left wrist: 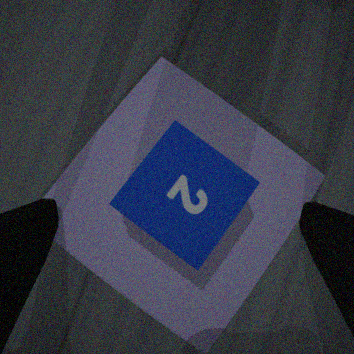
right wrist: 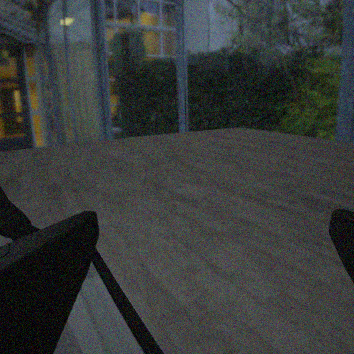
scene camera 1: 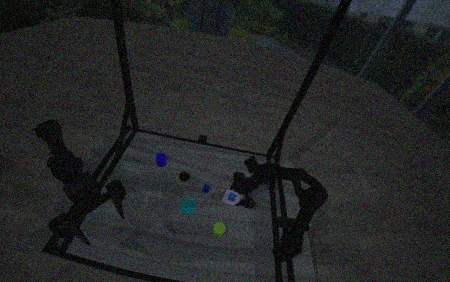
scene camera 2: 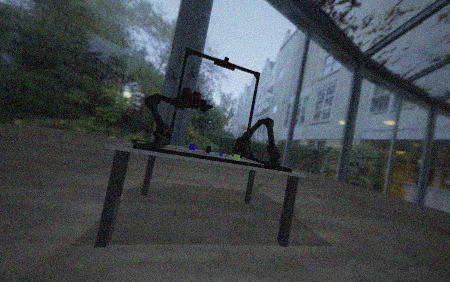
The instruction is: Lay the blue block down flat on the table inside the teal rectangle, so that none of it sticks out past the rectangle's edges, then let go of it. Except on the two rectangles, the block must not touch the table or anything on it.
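The blue block, with a pale 2 on top, sits within the pale lilac rectangle, turned the same way as it. My left gripper is open above it; in the left wrist view its fingers stand left and right of the block, apart from it. The teal rectangle lies to the left of the lilac one in scene camera 1, with no block on it. My right gripper is open and empty, raised at the left of scene camera 1.
A small blue cylinder stands between the rectangles, slightly farther back. A lime cylinder stands in front. A dark round object and a larger blue cylinder are farther back left. Black frame posts rise at the sides.
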